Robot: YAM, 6 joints.
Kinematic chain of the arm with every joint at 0, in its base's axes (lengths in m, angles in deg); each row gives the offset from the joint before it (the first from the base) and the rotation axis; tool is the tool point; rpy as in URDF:
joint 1: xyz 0 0 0.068 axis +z
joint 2: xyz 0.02 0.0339 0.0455 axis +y
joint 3: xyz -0.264 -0.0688 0 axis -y
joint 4: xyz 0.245 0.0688 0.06 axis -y
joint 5: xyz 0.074 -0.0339 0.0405 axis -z
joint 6: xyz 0.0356 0 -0.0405 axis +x
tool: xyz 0 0 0 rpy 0 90 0
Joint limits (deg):
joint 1: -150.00..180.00
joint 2: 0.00..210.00
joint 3: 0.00..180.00
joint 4: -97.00..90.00
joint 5: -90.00..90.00
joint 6: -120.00..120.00
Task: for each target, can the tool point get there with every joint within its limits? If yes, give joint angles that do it. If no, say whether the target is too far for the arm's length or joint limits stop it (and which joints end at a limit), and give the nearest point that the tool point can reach.
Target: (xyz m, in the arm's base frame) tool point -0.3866 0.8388 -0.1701
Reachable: no: too far | nearest point -0.2583 0.5605 -0.0739 | short by 0.321 m
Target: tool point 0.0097 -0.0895 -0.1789
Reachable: yes | joints -104.38 185.81 53.91 -19.50 -62.49 78.99
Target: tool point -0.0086 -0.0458 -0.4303
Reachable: no: joint limits stop it (at a limit: joint 2) | nearest point -0.0165 -0.0877 -0.3434 | short by 0.097 m
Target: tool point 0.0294 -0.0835 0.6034
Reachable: yes | joints -58.10 60.69 114.82 -39.63 32.60 -62.67
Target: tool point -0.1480 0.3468 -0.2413
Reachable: yes | joints 110.75 189.37 117.97 -40.03 -25.85 90.17
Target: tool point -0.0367 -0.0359 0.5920
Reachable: yes | joints 8.13 39.71 96.77 -6.49 58.36 -8.15
